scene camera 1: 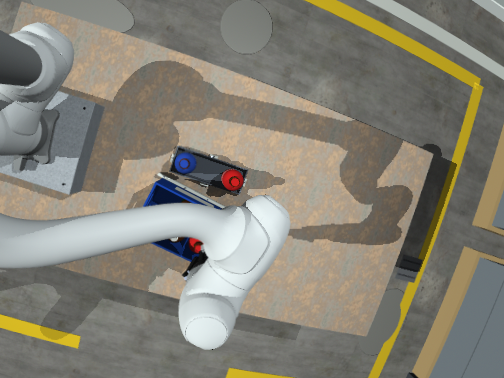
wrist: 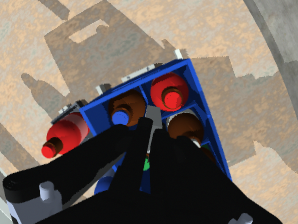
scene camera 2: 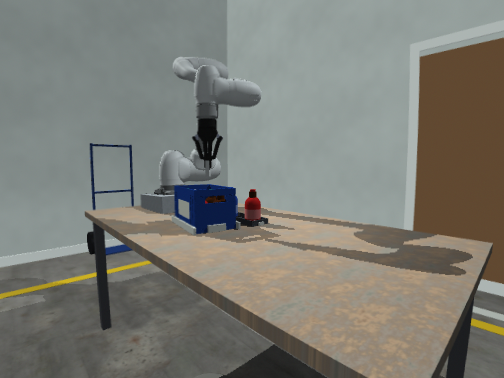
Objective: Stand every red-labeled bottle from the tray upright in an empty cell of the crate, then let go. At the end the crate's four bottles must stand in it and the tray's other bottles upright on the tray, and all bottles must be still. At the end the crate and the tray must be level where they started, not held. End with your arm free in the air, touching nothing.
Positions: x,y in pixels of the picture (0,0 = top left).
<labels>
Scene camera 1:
dark tray: 209,170
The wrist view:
gripper: 151,116
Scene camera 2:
gripper: 208,176
blue crate: 190,204
</labels>
